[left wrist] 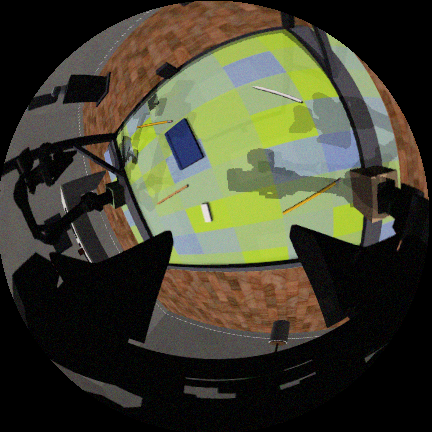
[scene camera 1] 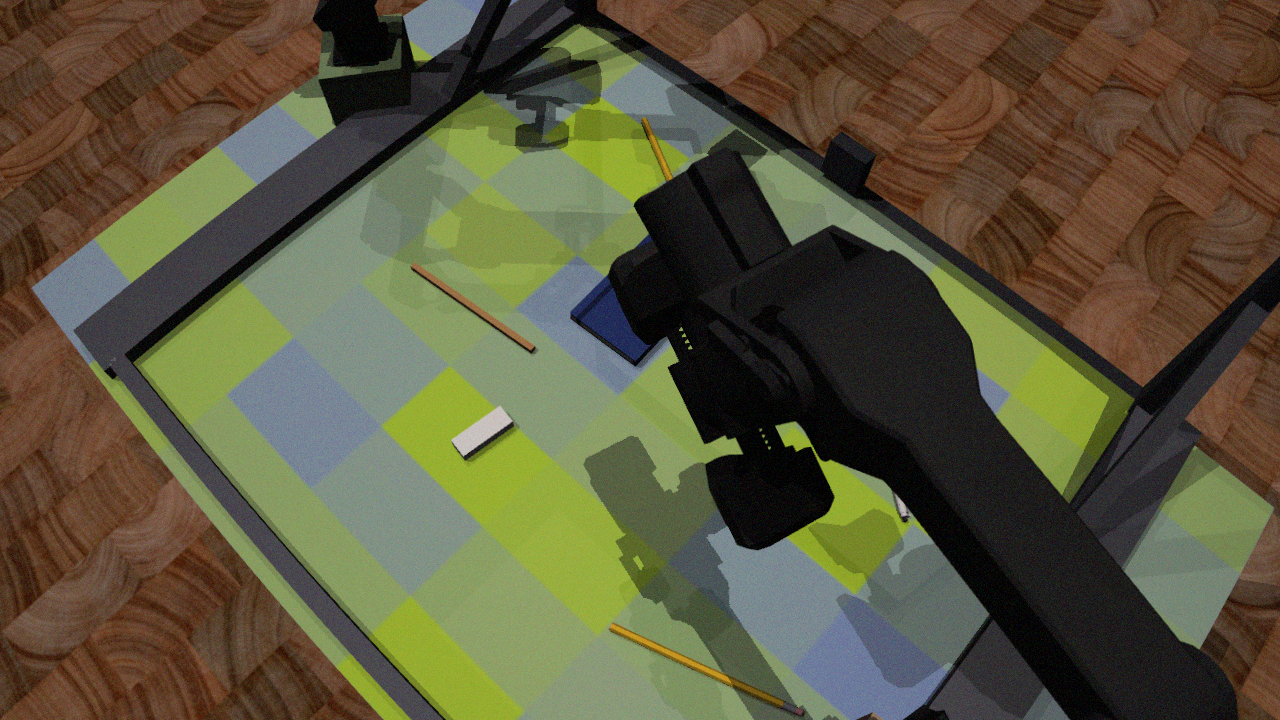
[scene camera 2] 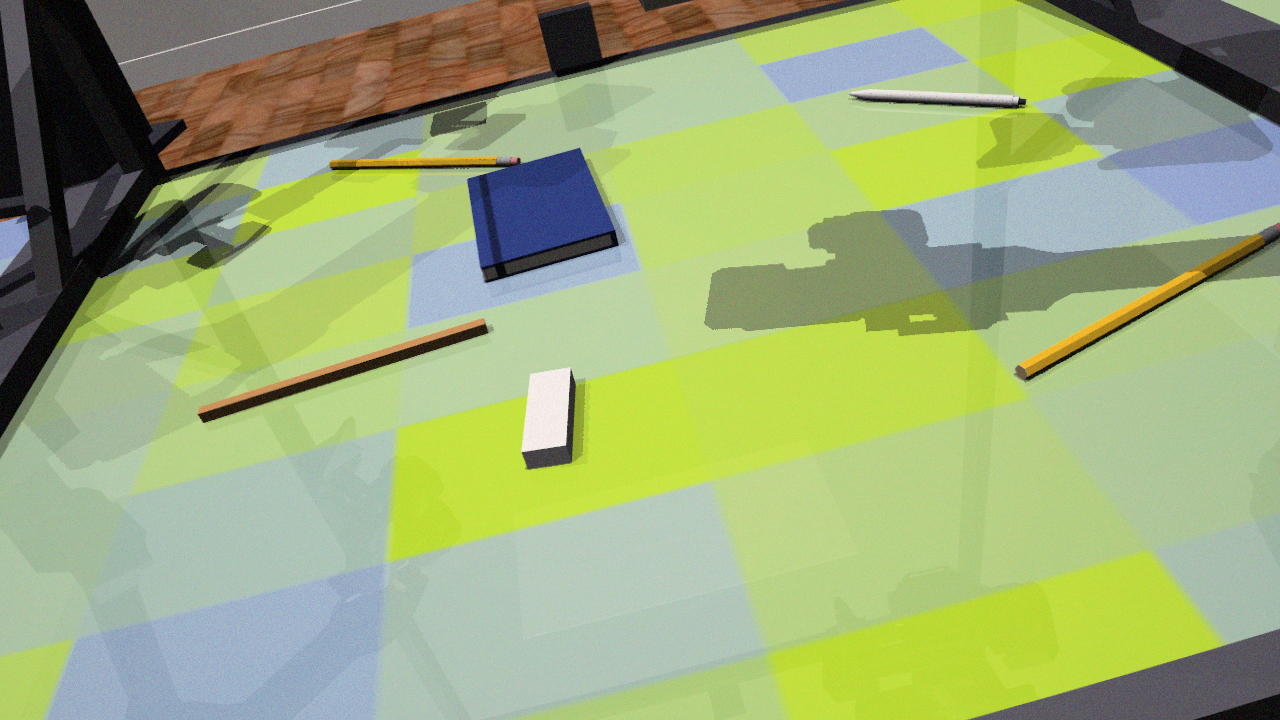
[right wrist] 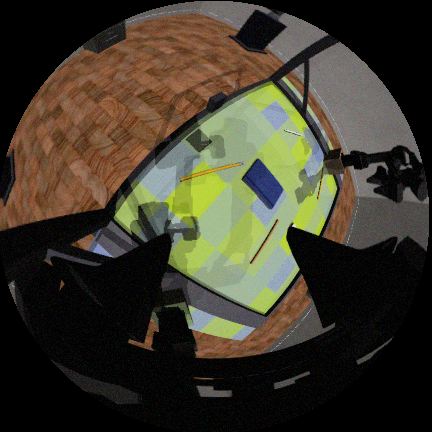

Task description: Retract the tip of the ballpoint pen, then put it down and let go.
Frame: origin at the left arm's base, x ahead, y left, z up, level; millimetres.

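Seen in the pictures: left gripper, fingertip midpoint: [left wrist: 233,233] [scene camera 1: 683,401] [right wrist: 369,184]; right gripper, fingertip midpoint: [left wrist: 74,154] [right wrist: 230,236]; left arm's base, link origin: [left wrist: 386,196] [right wrist: 342,160]; right arm's base, link origin: [left wrist: 109,196] [scene camera 1: 360,45] [right wrist: 170,317].
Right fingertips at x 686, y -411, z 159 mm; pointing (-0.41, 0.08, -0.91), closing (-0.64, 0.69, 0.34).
Pixels of each thing's top centre, then the offset from my right fingertips to it.
- white ballpoint pen, top centre: [scene camera 2: 933,90] [left wrist: 277,91] [right wrist: 294,131] 523 mm back, 122 mm left, 254 mm down
- dark blue notebook, top centre: [scene camera 2: 534,202] [scene camera 1: 644,292] [left wrist: 181,143] [right wrist: 265,183] 215 mm back, 136 mm left, 251 mm down
- white eraser, top centre: [scene camera 2: 547,407] [scene camera 1: 481,430] [left wrist: 205,212] 195 mm back, 364 mm left, 251 mm down
- brown stick, top centre: [scene camera 2: 342,365] [scene camera 1: 470,304] [right wrist: 265,241] [left wrist: 169,195] 80 mm back, 266 mm left, 256 mm down
The white ballpoint pen [scene camera 2: 938,98] [left wrist: 278,94] [right wrist: 293,132] lies flat on the table, towards the upper right in scene camera 2. Its pointed end faces left there and its dark button end right; whether the tip is out is too small to tell. In scene camera 1 one end of the pen [scene camera 1: 902,508] shows beside the left arm, which hides the rest. My left gripper [scene camera 1: 705,394] [left wrist: 233,233] is open and empty, raised above the table and apart from the pen. My right gripper [right wrist: 230,236] is open and empty, far from the pen.
A dark blue notebook [scene camera 1: 613,324] [scene camera 2: 541,210] [left wrist: 184,144] [right wrist: 262,184], a white eraser [scene camera 1: 483,432] [scene camera 2: 547,413] [left wrist: 206,212], a brown stick [scene camera 1: 474,308] [scene camera 2: 344,368] [left wrist: 172,194] [right wrist: 264,241] and two yellow pencils [scene camera 2: 420,162] [scene camera 2: 1145,300] lie on the table. Dark frame bars edge it.
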